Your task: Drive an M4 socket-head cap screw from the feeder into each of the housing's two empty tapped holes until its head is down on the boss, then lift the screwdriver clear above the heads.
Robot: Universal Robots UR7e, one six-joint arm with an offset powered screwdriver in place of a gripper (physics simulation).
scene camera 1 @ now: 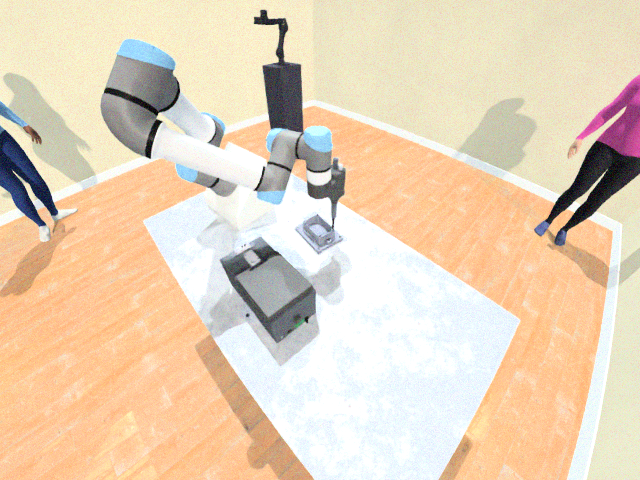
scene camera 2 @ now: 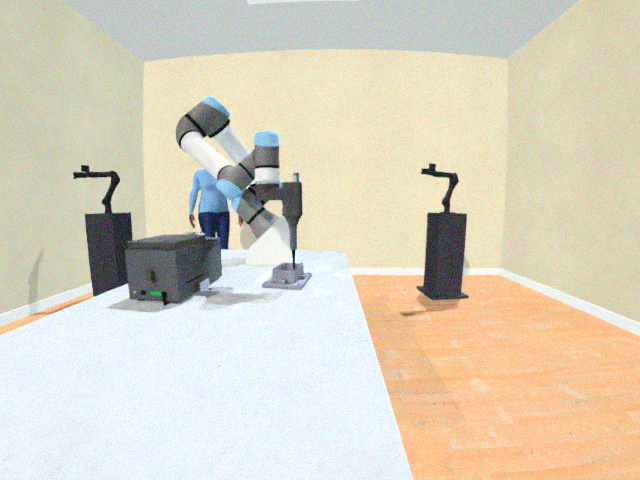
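The grey housing is an open-topped box on a flat plate on the table. My screwdriver is upright. Its thin bit points down at the housing's right-hand edge in scene camera 1, and its tip meets the housing's outline in both views. Whether the tip touches, and whether a screw is on it, is too small to tell. The tapped holes and screw heads cannot be made out. The dark grey screw feeder stands on the table, apart from the screwdriver.
The white table carries the arm's pale base. Dark pedestals with small jointed arms stand off the table. One person in pink and one in blue stand on the floor.
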